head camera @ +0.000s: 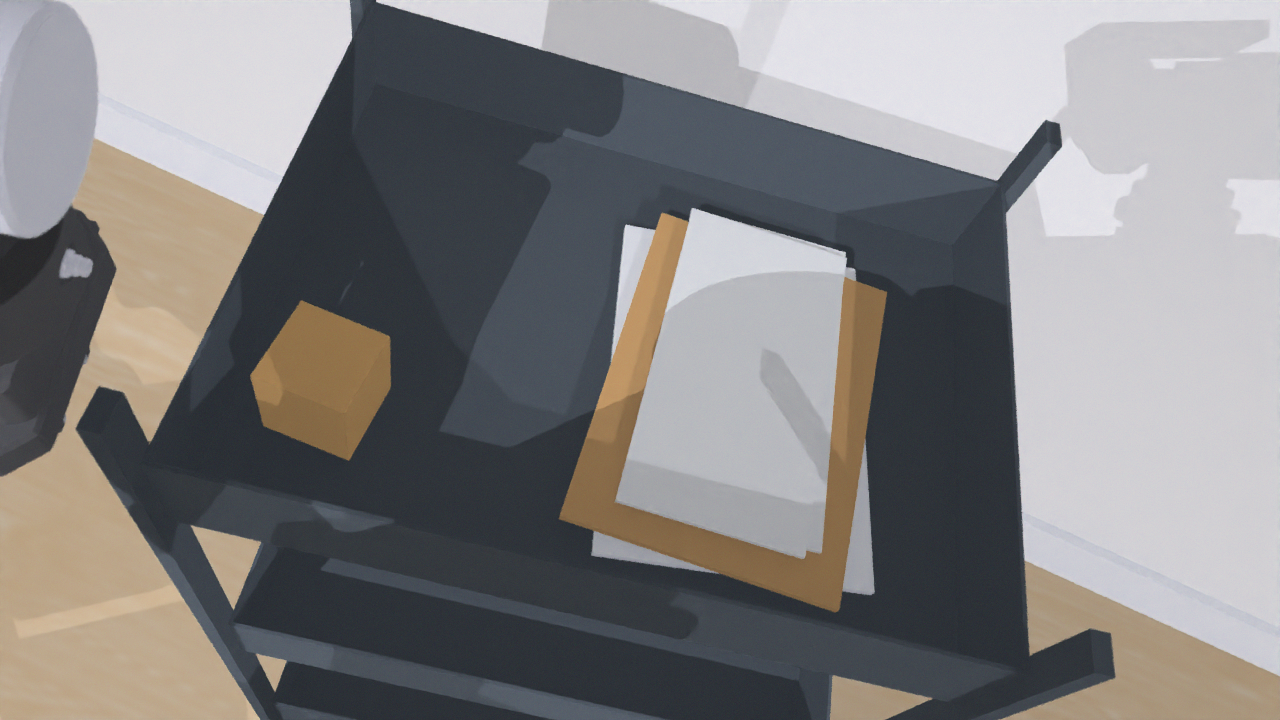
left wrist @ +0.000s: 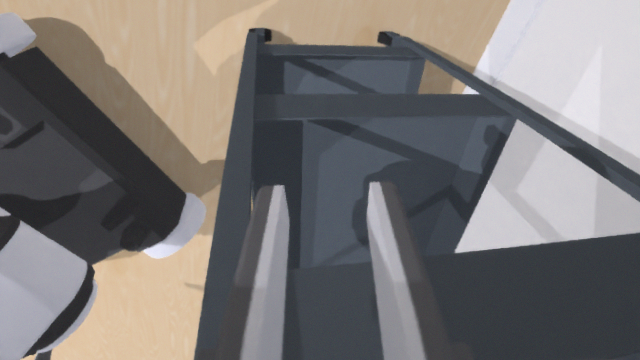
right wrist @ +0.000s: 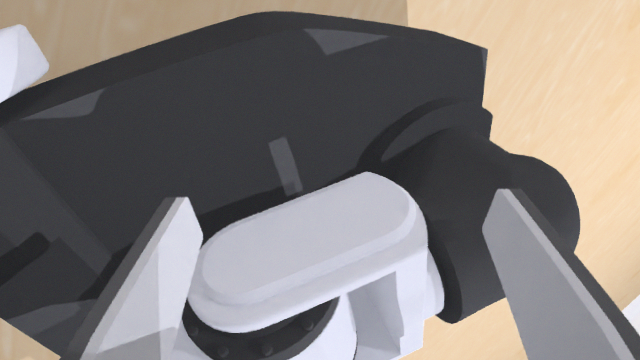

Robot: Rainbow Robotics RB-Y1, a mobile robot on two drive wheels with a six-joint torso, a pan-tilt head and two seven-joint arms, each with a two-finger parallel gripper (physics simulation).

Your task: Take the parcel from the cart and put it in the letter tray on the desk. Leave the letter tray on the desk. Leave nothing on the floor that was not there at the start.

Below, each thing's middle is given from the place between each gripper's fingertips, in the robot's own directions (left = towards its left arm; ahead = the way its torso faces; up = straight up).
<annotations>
My left gripper is now 10 mm past the brown cardboard parcel (head camera: pixel 322 380) and 130 mm to the left of it.
Now: the brown cardboard parcel 77 cm ahead of my right hand, 30 cm above it and 25 cm to the left of it.
</annotations>
